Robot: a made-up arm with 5 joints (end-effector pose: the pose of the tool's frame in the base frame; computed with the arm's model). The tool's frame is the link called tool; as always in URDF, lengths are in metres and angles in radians. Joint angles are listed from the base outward.
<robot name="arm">
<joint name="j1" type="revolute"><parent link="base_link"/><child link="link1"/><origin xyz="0.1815 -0.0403 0.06"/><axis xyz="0 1 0"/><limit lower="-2.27" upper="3.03" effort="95" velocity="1.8"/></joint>
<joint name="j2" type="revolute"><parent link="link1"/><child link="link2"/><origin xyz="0.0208 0.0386 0.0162"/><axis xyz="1 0 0"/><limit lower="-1.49" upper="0.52" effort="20" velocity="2.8"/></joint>
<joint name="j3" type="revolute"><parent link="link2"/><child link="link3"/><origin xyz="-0.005 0.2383 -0.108"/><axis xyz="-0.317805 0.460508 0.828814"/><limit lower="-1.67" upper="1.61" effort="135" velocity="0.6"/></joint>
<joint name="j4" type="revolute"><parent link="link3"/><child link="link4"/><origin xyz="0.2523 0.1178 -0.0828"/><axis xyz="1 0 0"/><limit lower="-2.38" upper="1.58" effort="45" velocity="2.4"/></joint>
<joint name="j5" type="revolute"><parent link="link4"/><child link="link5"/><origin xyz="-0.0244 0.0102 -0.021"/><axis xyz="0 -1 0"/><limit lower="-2.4" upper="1.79" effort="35" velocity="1.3"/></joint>
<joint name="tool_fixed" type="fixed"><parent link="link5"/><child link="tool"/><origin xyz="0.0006 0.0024 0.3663" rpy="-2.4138 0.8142 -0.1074"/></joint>
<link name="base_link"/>
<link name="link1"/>
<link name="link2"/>
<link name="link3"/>
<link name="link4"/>
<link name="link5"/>
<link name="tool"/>
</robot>
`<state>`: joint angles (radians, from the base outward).
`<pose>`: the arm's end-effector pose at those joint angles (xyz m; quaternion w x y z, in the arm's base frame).
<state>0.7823 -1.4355 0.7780 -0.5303 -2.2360</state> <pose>0.0723 -0.5295 -0.5054 0.6794 -0.1906 -0.7085 0.0106</pose>
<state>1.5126 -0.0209 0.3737 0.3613 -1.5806</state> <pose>-0.1136 0.5198 -0.4726 0.1750 -0.4312 -0.1688 -0.8689</pose>
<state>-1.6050 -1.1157 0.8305 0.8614 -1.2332</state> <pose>0.8480 -0.0676 0.4694 0.3162 -0.7084 0.4730 0.4177</pose>
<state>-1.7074 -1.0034 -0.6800 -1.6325 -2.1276</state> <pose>0.0445 -0.1462 0.4727 0.8768 0.0535 0.4778 -0.0107</pose>
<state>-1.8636 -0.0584 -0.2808 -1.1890 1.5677</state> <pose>0.4148 0.3649 0.0465 0.2499 0.3336 -0.0554 0.9073</pose>
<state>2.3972 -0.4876 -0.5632 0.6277 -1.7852</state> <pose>-0.3832 0.0842 -0.2762 0.1179 -0.6327 -0.3792 -0.6648</pose>
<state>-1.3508 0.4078 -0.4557 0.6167 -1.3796</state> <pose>0.2718 0.1090 0.6474 0.3691 -0.7263 -0.4040 0.4159</pose>
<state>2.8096 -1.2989 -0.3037 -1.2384 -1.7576</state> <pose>-0.4424 -0.1122 0.0077 0.9767 0.1178 -0.0734 -0.1635</pose>
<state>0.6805 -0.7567 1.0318 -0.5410 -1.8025</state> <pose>-0.1337 0.0236 -0.7082 0.7760 -0.0257 -0.4993 -0.3845</pose>
